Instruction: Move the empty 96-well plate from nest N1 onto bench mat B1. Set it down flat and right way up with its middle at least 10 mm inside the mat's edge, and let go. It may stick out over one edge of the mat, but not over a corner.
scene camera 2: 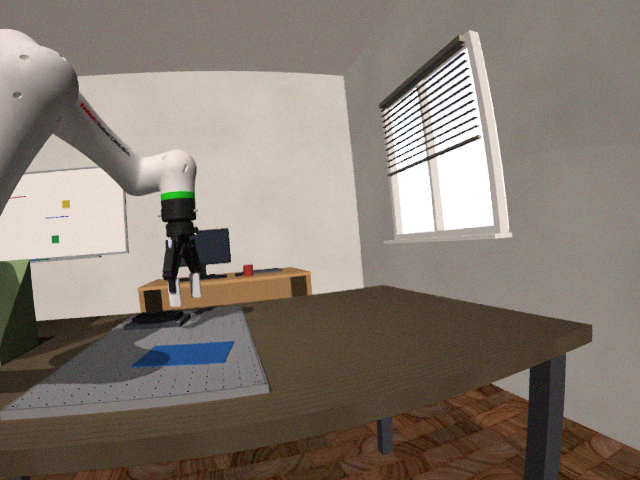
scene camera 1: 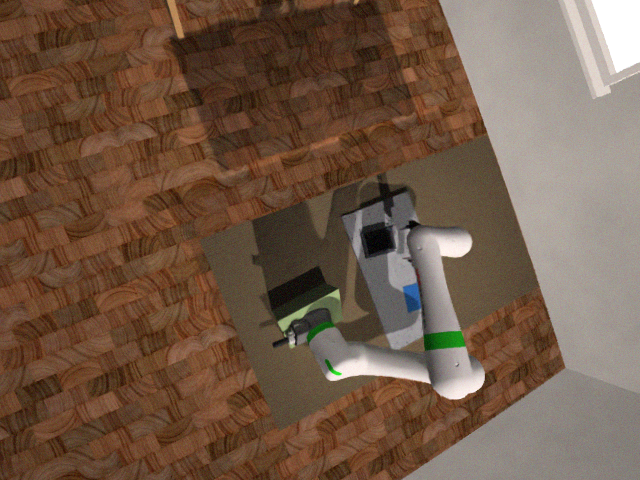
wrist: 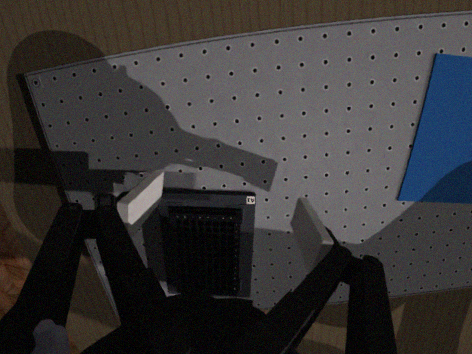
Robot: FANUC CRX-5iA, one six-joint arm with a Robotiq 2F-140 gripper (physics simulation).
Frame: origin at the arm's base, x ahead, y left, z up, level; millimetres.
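Seen in the pictures: gripper, between the fingertips: [scene camera 2: 187,301] [scene camera 1: 404,243] [wrist: 229,198]; arm's base, origin of its link: [scene camera 1: 313,319].
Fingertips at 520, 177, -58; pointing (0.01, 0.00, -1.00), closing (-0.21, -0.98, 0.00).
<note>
Offsets run from my fingertips to a thing's top centre, as dx, dy, dz. Level surfaces: height alone.
The black 96-well plate {-98, +36, -36} [scene camera 1: 378,241] [scene camera 2: 157,317] [wrist: 202,255] sits flat in a dark grey nest {-98, +36, -47} [wrist: 210,200] with a white A1 label at its corner. Its wells look dark, and their contents cannot be made out. The blue bench mat {dz -60} [scene camera 1: 411,298] [scene camera 2: 186,354] [wrist: 442,130] lies flat, with no object on it; the arm hides part of it in scene camera 1. My gripper [scene camera 1: 405,241] [scene camera 2: 185,294] [wrist: 229,198] is open and empty, pointing down above the plate's level. In the wrist view the plate shows between the fingers, nearer the left one.
A grey perforated board {dz -62} [scene camera 1: 373,289] [scene camera 2: 67,395] [wrist: 300,75] carries the nest and the mat. A green box-like block [scene camera 1: 310,304] [scene camera 2: 15,310] stands beside the arm's base. A wooden desk [scene camera 2: 232,293] with a monitor [scene camera 2: 212,246] and a red mug [scene camera 2: 248,269] stands beyond the table {dz -75} [scene camera 2: 413,351].
</note>
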